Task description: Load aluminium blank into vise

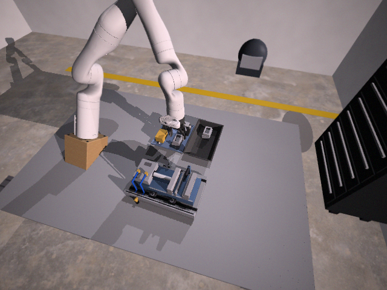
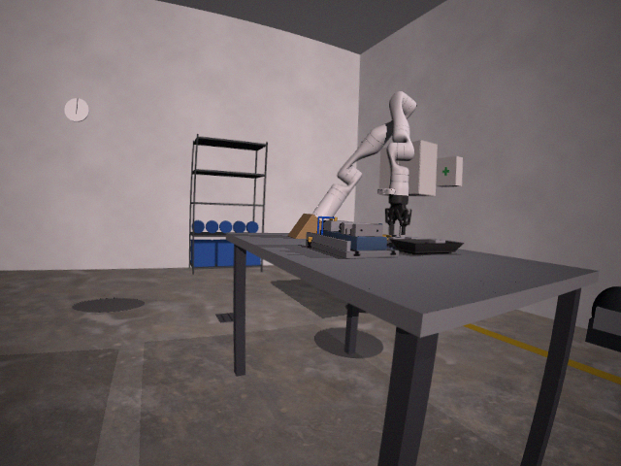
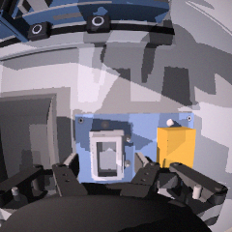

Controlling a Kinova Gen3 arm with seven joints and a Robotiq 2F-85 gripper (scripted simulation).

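The brass blank lies 9 cm behind my hand and 4 cm below it. The rest, counted from my hand: vise rail 3 cm ahead, 33 cm to the right, 3 cm below; then hose block 6 cm behind, 23 cm to the right, 2 cm above; then vise 4 cm ahead, 24 cm to the right, 2 cm below.
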